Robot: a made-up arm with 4 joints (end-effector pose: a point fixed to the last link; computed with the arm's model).
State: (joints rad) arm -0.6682 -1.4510 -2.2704 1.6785
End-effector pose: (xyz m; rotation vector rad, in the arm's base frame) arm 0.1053 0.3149 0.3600 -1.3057 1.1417 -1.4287
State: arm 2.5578 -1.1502 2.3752 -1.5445
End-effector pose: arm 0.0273 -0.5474 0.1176 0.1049 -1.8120 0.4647
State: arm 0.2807 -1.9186 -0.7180 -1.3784
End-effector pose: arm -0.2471 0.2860 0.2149 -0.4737 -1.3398 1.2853
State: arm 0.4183 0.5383 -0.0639 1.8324
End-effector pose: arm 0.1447 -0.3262 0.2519 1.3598 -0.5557 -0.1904
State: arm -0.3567 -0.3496 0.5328 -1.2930
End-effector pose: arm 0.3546 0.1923 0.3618 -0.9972 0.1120 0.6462
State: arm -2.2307 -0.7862 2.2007 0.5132
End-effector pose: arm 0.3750 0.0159 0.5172 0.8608 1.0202 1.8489
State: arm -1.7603 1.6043 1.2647 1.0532
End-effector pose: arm -0.3536 0.1625 -0.2265 -1.6304 -1.5351 1.0520
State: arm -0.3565 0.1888 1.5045 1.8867
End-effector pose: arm 0.2146 -0.1452 0.0170 1.8516 1.2014 -1.4124
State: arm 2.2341 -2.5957 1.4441 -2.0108
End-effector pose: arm -0.5925 -0.2173 0.0712 -0.3667 -0.5856 -1.5877
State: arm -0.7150 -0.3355 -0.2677 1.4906
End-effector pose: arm 0.3223 0.0025 0.1517 2.2101 -0.1484 0.5085
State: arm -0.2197 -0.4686 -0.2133 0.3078
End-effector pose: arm 0.2890 0.0078 0.3246 0.5658 -0.1912 0.4821
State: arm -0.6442 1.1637 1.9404 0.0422
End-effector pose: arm -0.0316 -0.3297 -0.2983 1.5613 1.9997 -0.2459
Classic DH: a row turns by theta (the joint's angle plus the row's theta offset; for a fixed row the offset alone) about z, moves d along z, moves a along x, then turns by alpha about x. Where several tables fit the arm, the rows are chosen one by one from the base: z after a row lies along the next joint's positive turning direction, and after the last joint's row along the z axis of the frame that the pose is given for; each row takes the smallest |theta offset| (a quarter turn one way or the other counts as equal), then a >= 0, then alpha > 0; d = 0 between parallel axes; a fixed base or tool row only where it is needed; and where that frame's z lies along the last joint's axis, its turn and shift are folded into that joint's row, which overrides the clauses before.
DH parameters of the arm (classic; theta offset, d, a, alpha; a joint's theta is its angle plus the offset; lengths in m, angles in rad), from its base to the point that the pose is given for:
base (fixed): -1.5708 0.192 0 1.5708
joint 1: 0 0.12 -0.034 1.5708
joint 2: -1.5708 0.079 0.376 1.5708
joint 3: -1.5708 -0.069 0.108 -1.5708
joint 4: 1.5708 0.034 0.079 1.5708
tool (fixed): 1.5708 0.126 0 0

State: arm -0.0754 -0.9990 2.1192 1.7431
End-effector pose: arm 0.2289 0.2520 0.0982 0.1911 1.5993 -0.9518
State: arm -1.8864 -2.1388 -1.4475 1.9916
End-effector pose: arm -0.2049 -0.0946 0.6336 -0.2861 0.6381 -1.5158
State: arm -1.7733 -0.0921 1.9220 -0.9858
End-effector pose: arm 0.4711 0.1744 0.3105 0.4384 0.3081 1.9207
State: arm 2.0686 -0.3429 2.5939 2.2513
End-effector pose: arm 0.2302 -0.0769 0.1945 -0.3733 -1.3102 -2.1830
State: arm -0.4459 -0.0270 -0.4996 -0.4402
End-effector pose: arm 0.1656 -0.1104 0.3184 0.0123 -0.4627 -0.1903
